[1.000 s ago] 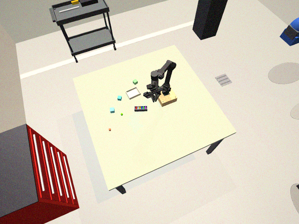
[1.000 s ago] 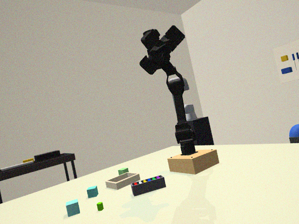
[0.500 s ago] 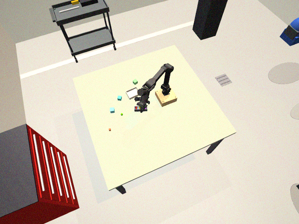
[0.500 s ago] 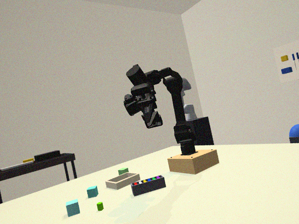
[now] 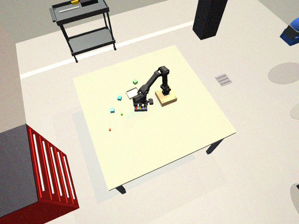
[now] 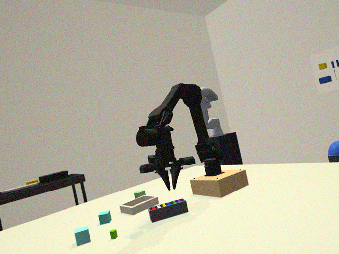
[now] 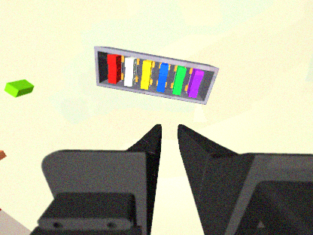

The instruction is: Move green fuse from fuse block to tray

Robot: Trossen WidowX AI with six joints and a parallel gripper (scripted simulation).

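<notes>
Now: gripper tip 2 cm past the green fuse, 3 cm to the left of it and 7 cm above it. From my gripper tip the other things lie so: tray: 2 cm ahead, 25 cm to the right, 9 cm below; then small green cube: 21 cm ahead, 5 cm to the right, 8 cm below; then orange cube: 37 cm ahead, 6 cm to the left, 8 cm below.
</notes>
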